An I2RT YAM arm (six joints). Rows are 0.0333 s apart.
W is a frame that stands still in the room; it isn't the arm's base.
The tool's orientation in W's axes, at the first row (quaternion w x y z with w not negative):
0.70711 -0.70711 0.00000 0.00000
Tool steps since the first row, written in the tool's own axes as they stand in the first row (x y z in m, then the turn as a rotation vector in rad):
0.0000 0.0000 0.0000 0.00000 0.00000 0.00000
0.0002 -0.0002 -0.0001 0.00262 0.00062 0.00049
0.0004 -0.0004 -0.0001 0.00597 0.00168 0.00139
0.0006 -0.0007 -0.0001 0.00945 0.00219 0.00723
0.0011 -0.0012 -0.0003 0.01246 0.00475 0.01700
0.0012 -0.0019 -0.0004 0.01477 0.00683 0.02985
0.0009 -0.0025 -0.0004 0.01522 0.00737 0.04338
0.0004 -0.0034 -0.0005 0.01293 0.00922 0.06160
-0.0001 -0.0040 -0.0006 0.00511 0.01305 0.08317
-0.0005 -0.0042 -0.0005 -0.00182 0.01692 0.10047
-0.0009 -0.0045 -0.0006 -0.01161 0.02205 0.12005
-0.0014 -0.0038 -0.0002 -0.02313 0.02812 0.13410
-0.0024 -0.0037 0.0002 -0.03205 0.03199 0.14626
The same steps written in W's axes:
0.0000 0.0000 0.0000 0.00000 0.00000 0.00000
0.0002 -0.0001 0.0002 0.00262 0.00049 -0.00062
0.0004 -0.0001 0.0004 0.00597 0.00139 -0.00168
0.0006 -0.0001 0.0007 0.00945 0.00723 -0.00219
0.0011 -0.0003 0.0012 0.01246 0.01700 -0.00475
0.0012 -0.0004 0.0019 0.01477 0.02985 -0.00683
0.0009 -0.0004 0.0025 0.01522 0.04338 -0.00737
0.0004 -0.0005 0.0034 0.01293 0.06160 -0.00922
-0.0001 -0.0006 0.0040 0.00511 0.08317 -0.01305
-0.0005 -0.0005 0.0042 -0.00182 0.10047 -0.01692
-0.0009 -0.0006 0.0045 -0.01161 0.12005 -0.02205
-0.0014 -0.0002 0.0038 -0.02313 0.13410 -0.02812
-0.0024 0.0002 0.0037 -0.03205 0.14626 -0.03199

